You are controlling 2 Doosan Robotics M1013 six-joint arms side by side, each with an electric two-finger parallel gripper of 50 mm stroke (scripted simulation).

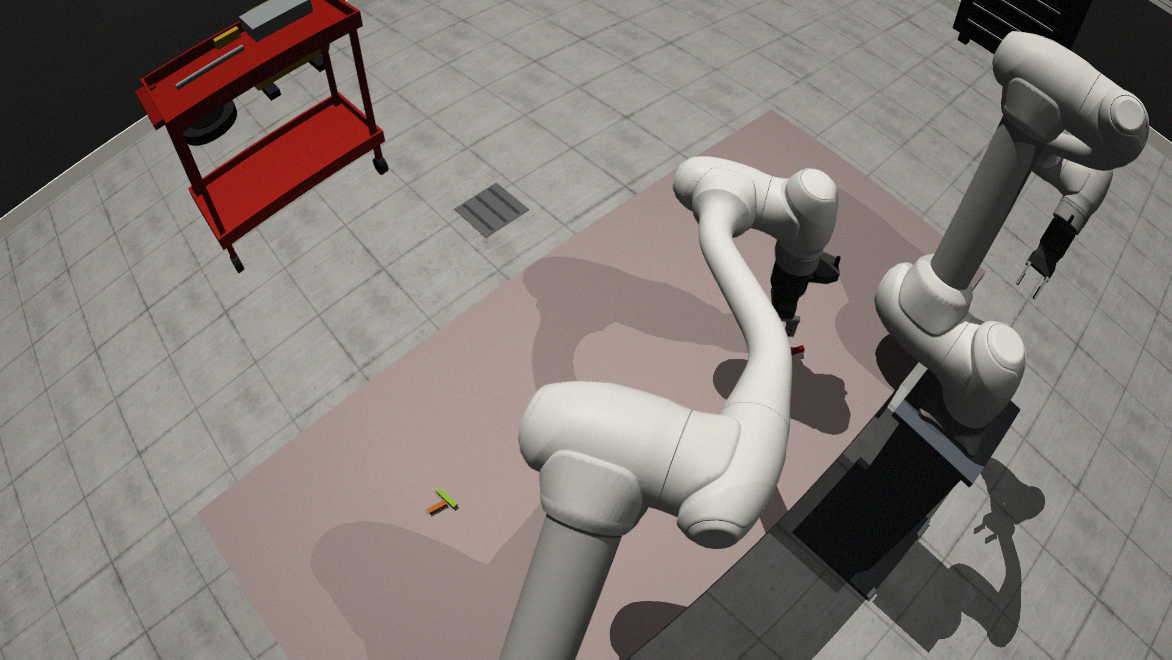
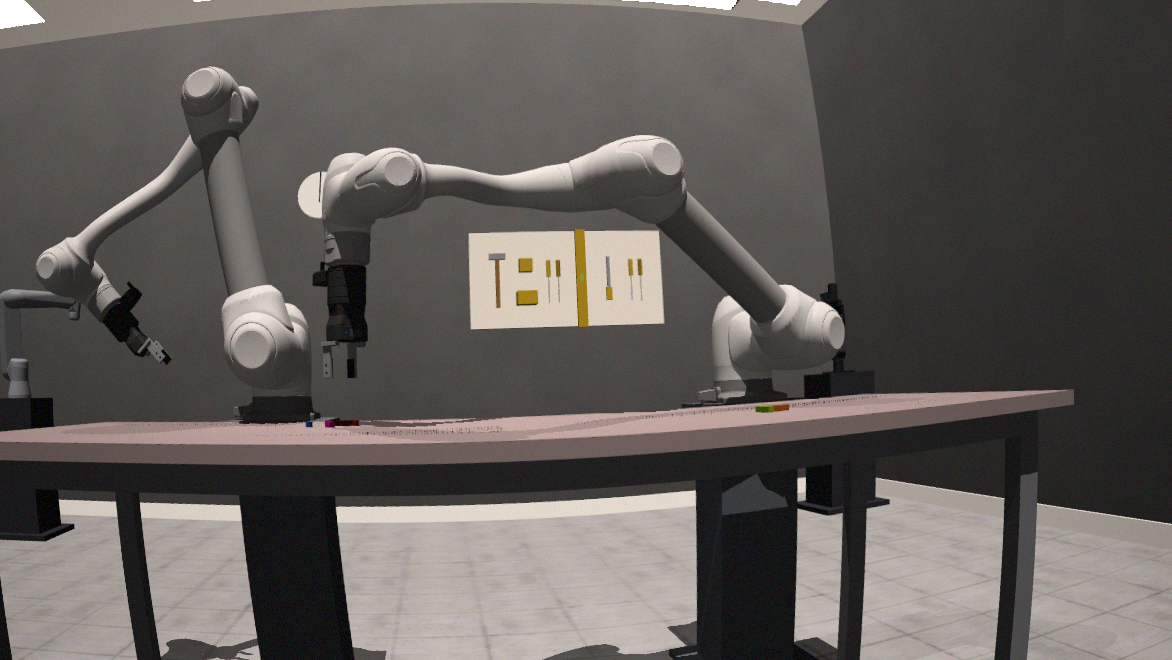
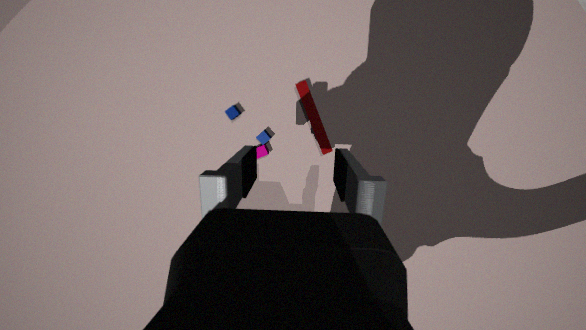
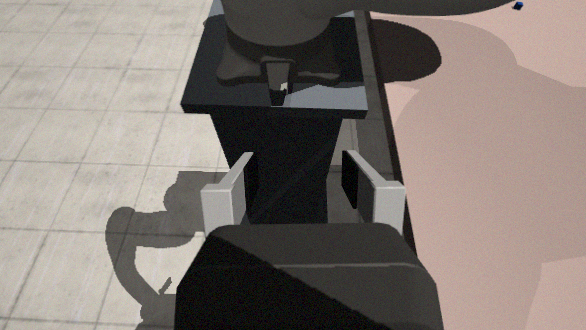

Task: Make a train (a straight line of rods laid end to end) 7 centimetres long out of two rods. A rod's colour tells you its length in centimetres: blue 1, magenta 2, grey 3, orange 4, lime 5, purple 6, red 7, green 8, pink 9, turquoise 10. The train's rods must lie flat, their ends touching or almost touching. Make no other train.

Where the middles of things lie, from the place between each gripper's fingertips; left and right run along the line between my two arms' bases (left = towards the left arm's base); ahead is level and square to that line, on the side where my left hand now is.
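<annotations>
From my right hand [image 2: 166, 360], the red rod [image 3: 302, 87] is 15 cm below it, 40 cm ahead of it and 50 cm to the left of it.
The red rod is also 10 cm below my left hand [image 2: 340, 377] and 3 cm behind it. Going by its middle, the red rod is nearer to my left hand than to my right hand.
</annotations>
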